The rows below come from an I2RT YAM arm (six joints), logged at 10 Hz.
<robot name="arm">
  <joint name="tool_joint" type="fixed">
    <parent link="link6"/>
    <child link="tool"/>
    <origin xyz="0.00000 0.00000 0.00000" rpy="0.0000 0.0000 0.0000"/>
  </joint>
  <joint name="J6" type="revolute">
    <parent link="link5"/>
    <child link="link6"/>
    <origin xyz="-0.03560 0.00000 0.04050" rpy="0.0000 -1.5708 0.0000"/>
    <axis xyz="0 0 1"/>
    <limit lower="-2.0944" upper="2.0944"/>
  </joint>
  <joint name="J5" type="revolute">
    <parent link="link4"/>
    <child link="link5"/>
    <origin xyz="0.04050 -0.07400 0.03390" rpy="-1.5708 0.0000 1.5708"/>
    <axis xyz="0 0 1"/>
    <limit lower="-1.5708" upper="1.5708"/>
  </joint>
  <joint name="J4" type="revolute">
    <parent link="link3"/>
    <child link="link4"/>
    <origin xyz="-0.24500 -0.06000 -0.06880" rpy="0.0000 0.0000 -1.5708"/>
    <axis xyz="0 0 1"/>
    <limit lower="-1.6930" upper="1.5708"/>
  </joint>
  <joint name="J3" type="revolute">
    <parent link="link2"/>
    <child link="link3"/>
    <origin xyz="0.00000 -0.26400 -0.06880" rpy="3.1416 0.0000 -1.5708"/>
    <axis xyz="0 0 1"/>
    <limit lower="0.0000" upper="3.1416"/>
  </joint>
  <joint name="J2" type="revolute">
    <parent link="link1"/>
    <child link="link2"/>
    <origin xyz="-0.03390 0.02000 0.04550" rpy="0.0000 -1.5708 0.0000"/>
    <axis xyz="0 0 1"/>
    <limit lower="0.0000" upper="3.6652"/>
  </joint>
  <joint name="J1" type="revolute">
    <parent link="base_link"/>
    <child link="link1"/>
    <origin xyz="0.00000 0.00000 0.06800" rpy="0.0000 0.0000 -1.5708"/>
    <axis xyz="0 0 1"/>
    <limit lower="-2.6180" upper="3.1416"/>
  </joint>
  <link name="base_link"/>
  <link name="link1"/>
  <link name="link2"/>
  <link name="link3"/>
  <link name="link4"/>
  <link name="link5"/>
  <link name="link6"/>
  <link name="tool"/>
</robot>
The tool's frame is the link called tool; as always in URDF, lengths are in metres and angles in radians.
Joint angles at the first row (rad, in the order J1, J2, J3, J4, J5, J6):
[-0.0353 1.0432 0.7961 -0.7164 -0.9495 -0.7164]
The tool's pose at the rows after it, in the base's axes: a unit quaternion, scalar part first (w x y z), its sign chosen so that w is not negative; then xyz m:
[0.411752 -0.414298 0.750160 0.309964 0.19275 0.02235 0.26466]
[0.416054 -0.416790 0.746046 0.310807 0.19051 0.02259 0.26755]
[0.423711 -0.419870 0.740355 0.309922 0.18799 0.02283 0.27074]
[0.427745 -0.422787 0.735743 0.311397 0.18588 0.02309 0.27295]
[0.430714 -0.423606 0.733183 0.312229 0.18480 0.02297 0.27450]
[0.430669 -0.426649 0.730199 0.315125 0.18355 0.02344 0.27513]
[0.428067 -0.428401 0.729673 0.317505 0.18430 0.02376 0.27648]
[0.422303 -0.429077 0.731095 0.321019 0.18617 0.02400 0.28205]
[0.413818 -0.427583 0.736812 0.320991 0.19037 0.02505 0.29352]
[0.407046 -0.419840 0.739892 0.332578 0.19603 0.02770 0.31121]
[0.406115 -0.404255 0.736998 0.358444 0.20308 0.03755 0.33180]
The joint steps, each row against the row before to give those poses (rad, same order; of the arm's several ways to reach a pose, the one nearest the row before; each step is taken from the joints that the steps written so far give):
[0.0000 -0.0092 0.0031 -0.0030 -0.0092 0.0000]
[0.0000 -0.0123 0.0031 -0.0061 -0.0077 -0.0015]
[0.0000 -0.0169 0.0000 0.0030 -0.0076 0.0015]
[0.0000 -0.0107 0.0015 -0.0046 -0.0093 -0.0030]
[-0.0015 -0.0062 0.0015 -0.0015 -0.0061 0.0000]
[0.0015 -0.0031 0.0016 -0.0092 -0.0077 -0.0077]
[0.0016 0.0077 0.0107 -0.0138 -0.0030 -0.0076]
[0.0014 0.0168 0.0337 -0.0368 -0.0016 -0.0093]
[0.0077 0.0276 0.0627 -0.0505 0.0137 0.0031]
[0.0138 0.0337 0.0859 -0.0491 -0.0045 0.0367]
[0.0475 0.0246 0.0768 0.0243 -0.0137 0.1271]

